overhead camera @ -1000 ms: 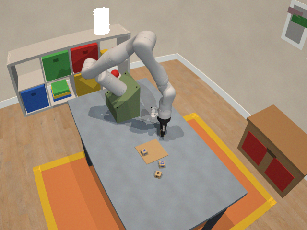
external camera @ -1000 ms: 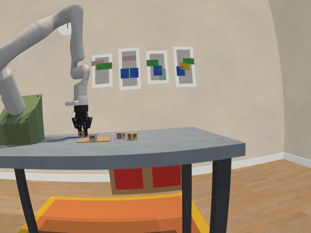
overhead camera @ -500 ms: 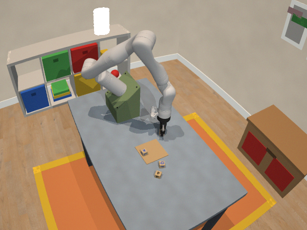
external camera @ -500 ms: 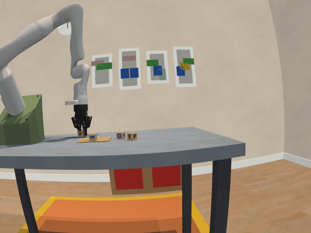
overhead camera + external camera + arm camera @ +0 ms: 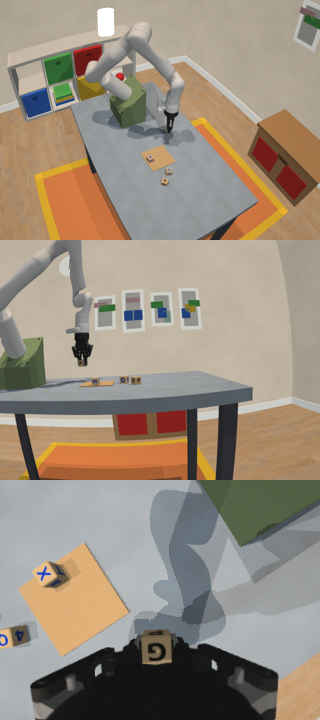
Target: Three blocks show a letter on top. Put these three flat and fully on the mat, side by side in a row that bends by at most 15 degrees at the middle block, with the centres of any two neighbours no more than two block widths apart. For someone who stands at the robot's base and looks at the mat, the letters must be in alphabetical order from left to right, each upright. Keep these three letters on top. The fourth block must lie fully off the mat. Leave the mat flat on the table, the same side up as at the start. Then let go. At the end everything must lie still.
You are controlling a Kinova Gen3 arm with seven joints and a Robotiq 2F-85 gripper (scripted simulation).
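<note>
The tan mat is 11 cm to the right of my hand, 10 cm ahead of it and 9 cm below it.
</note>
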